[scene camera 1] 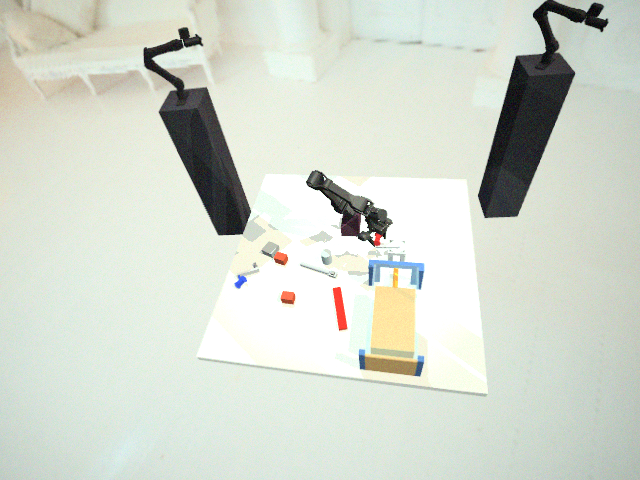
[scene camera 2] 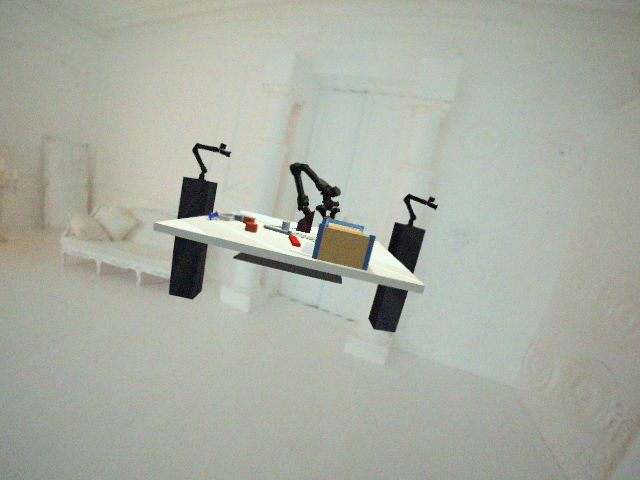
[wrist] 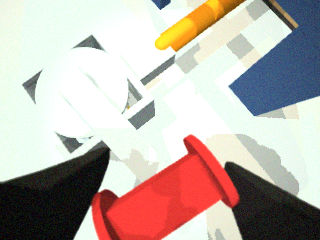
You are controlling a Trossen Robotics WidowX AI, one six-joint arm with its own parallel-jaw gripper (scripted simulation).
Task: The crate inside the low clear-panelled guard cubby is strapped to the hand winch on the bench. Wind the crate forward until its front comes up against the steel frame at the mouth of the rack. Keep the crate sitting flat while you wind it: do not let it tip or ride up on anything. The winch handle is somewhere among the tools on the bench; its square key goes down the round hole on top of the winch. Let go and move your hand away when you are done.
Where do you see a clear-panelled cubby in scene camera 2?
At 338,242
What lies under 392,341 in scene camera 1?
A clear-panelled cubby.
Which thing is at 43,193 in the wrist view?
My gripper.
